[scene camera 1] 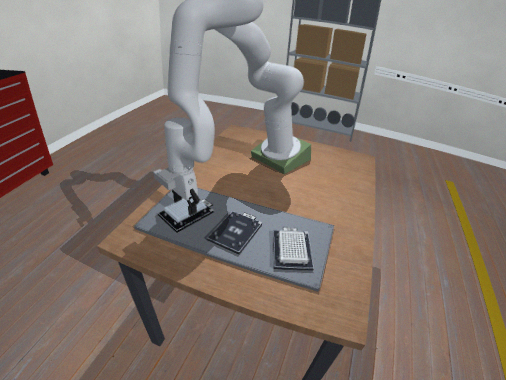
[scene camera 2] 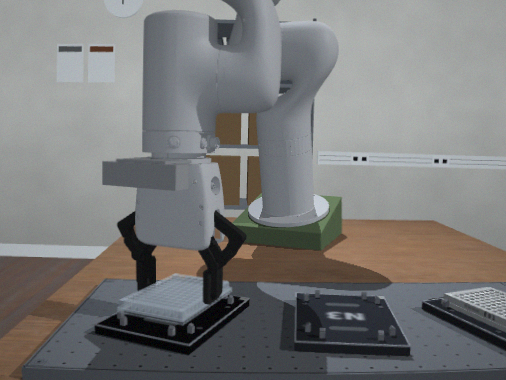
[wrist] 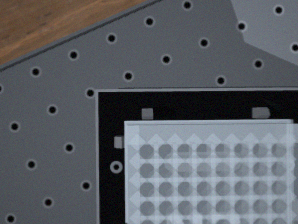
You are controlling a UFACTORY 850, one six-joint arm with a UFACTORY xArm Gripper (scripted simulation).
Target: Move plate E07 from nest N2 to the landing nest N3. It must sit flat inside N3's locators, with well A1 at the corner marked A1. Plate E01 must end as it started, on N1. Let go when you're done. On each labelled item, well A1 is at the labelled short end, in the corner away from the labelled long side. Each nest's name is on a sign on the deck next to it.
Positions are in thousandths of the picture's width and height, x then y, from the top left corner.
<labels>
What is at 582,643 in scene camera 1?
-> A white well plate.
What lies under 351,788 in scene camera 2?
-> A white well plate.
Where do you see a white well plate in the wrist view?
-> At 515,667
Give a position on a black nest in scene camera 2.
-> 420,830
</labels>
